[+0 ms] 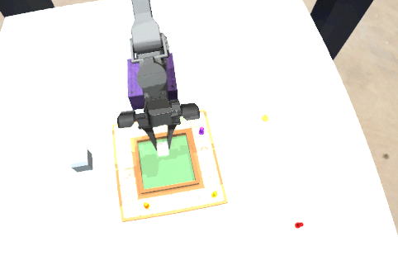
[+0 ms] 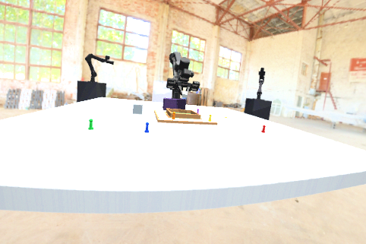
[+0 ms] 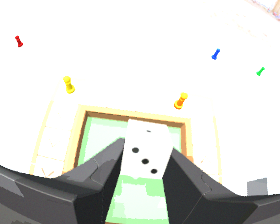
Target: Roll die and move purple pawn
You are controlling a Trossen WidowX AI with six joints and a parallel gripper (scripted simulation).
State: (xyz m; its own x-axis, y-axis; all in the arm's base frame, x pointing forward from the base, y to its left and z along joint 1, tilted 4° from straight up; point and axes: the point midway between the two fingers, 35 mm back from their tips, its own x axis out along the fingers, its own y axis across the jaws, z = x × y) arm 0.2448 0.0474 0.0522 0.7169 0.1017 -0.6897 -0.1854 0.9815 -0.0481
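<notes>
Now: gripper tip right at the white die. The rest, counted from my gripper tip: purple pawn 100 mm behind, 90 mm to the left, 100 mm below; then yellow pawn 80 mm ahead, 130 mm to the left, 100 mm below; then orange pawn 120 mm ahead, 40 mm to the right, 100 mm below.
</notes>
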